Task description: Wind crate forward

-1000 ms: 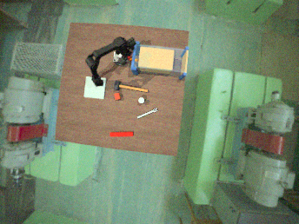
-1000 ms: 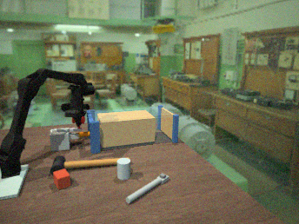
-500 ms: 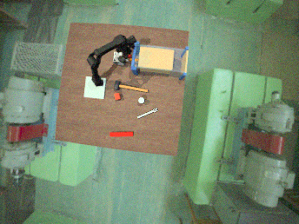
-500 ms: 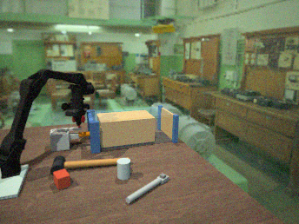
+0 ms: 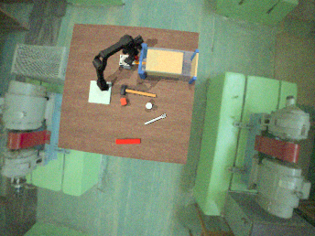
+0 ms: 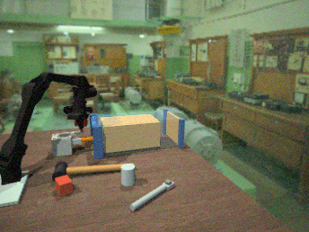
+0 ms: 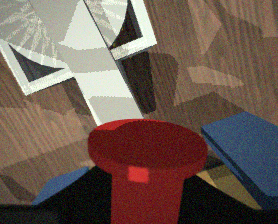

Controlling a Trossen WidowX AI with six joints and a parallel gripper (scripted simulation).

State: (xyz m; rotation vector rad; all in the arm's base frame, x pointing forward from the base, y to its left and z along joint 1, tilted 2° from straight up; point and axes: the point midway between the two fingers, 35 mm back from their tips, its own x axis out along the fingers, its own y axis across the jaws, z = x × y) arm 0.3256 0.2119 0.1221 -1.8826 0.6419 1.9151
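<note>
The winch handle lies 40 mm behind my gripper tip and 10 mm below it. From my gripper tip the other things lie so: red knob: 20 mm above; winch: 120 mm behind, 80 mm below; blue steel frame: 60 mm ahead, 20 mm to the right, 10 mm below.
</note>
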